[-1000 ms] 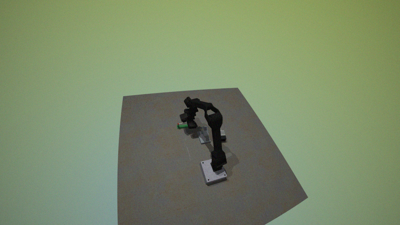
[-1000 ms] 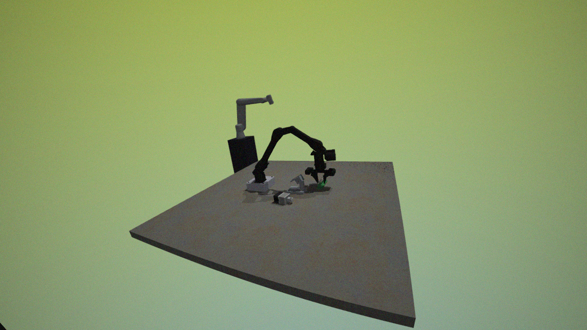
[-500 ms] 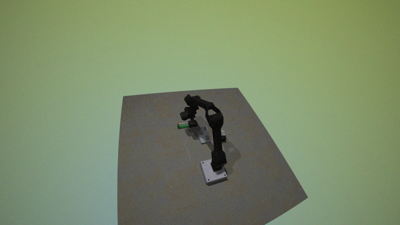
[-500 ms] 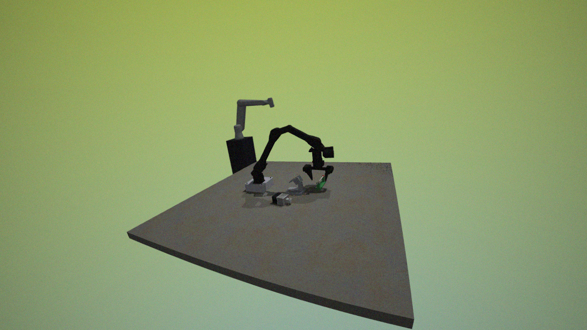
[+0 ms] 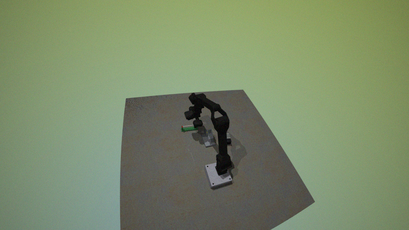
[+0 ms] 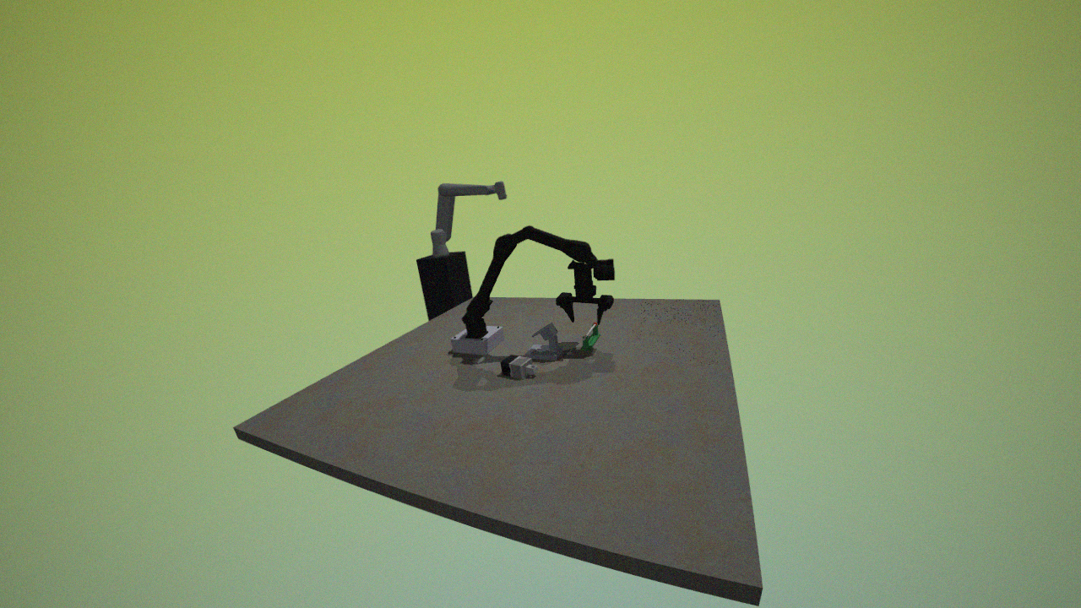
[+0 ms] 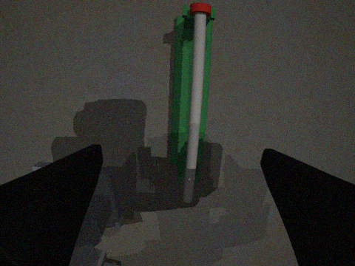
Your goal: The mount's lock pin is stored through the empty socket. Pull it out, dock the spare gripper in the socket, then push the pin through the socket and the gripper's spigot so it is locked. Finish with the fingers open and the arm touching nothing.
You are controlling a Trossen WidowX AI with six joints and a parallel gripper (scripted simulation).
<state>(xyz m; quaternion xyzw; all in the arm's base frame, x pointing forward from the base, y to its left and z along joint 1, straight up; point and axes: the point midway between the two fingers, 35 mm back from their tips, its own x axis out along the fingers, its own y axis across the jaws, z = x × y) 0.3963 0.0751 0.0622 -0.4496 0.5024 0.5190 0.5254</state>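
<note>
The spare gripper is 150 mm behind my gripper tip, 240 mm to the right of it and 60 mm below it. The rest, counted from my gripper tip: socket (120 mm behind, 90 mm to the right, 30 mm below); then green cradle (10 mm ahead, 20 mm to the left, 60 mm below).
</note>
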